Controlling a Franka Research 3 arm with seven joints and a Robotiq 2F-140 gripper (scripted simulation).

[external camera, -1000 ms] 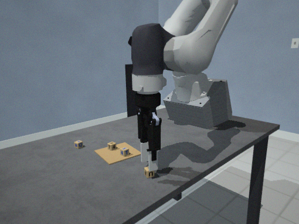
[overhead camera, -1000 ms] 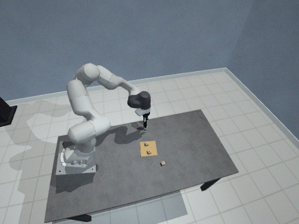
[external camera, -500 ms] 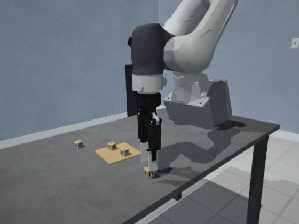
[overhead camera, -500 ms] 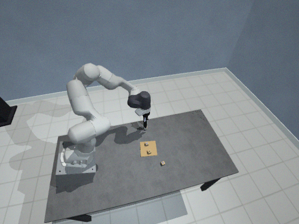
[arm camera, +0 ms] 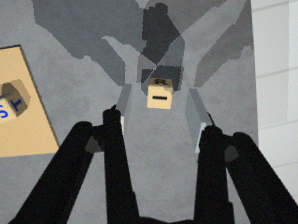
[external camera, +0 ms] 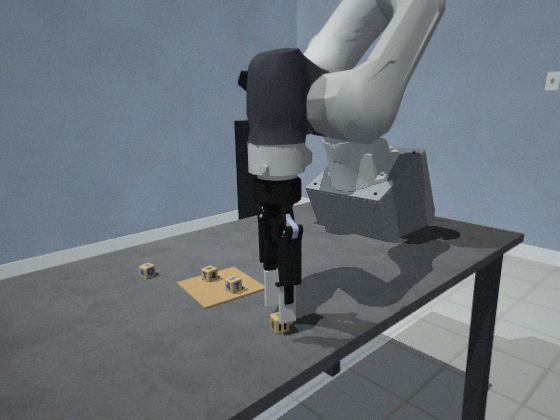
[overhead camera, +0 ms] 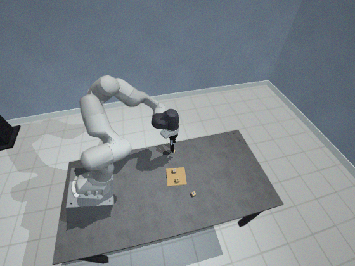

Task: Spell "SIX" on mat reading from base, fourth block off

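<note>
My gripper is now 40 mm past the tan mat, 210 mm to the left of it and 60 mm above it.
</note>
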